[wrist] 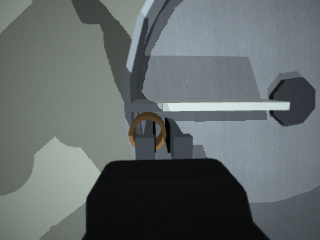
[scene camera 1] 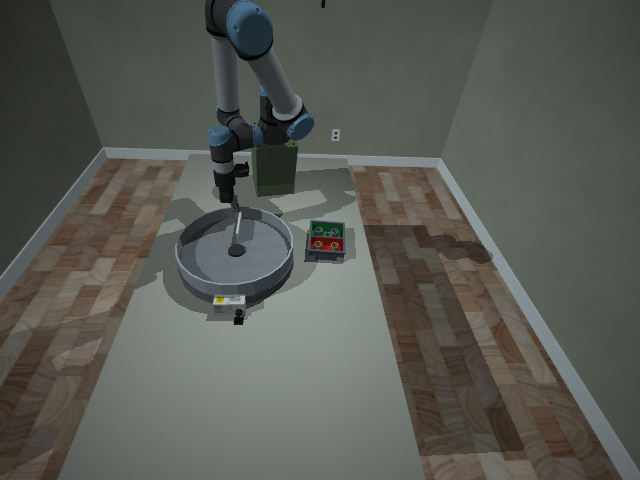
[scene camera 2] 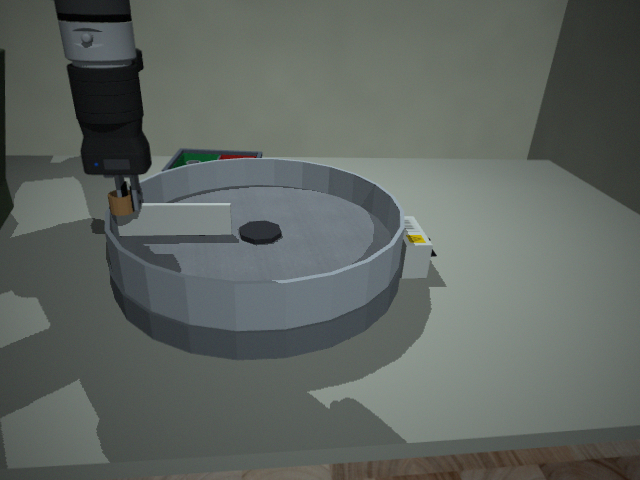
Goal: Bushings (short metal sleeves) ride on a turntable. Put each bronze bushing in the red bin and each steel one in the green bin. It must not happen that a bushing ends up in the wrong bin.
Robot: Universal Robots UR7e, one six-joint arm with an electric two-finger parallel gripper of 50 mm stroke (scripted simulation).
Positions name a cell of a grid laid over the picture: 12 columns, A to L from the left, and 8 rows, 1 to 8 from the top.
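Note:
You'd find my gripper (scene camera 2: C4) in scene camera 2, and the wrist view shows my gripper too (wrist: G5). There's a bin box (scene camera 1: G5) that scene camera 2 shows as well, with the bin box at (scene camera 2: D3). And there's a turntable (scene camera 1: D5), which the wrist view also shows, with the turntable at (wrist: H2).

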